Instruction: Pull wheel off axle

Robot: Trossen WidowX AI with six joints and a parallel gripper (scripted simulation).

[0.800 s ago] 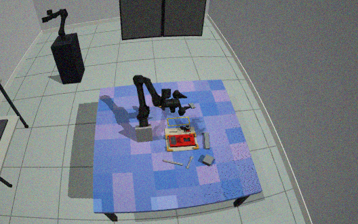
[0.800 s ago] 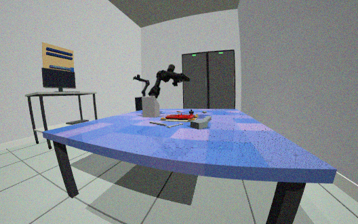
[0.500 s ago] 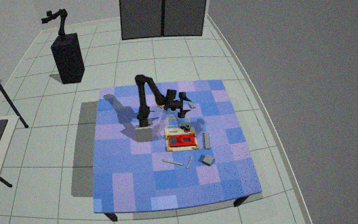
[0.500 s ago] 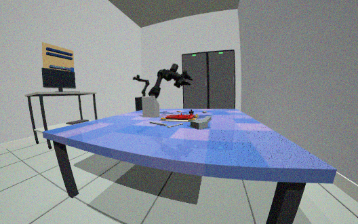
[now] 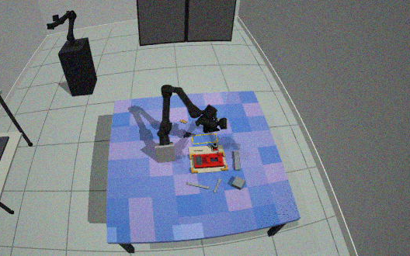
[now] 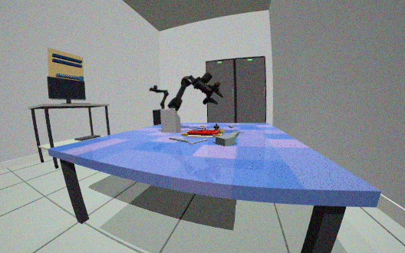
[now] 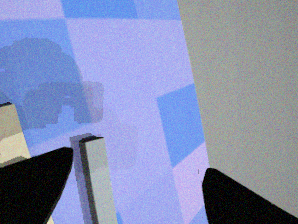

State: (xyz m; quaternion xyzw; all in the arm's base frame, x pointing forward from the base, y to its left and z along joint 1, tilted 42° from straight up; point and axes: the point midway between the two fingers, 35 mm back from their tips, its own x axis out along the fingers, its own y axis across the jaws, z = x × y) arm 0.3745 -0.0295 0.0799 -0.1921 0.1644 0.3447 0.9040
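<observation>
My gripper tip is 4 cm past the wheel, 1 cm to the right of it and 19 cm above it. Round my gripper tip: beige base plate: 9 cm behind, 9 cm to the right, 22 cm below.
</observation>
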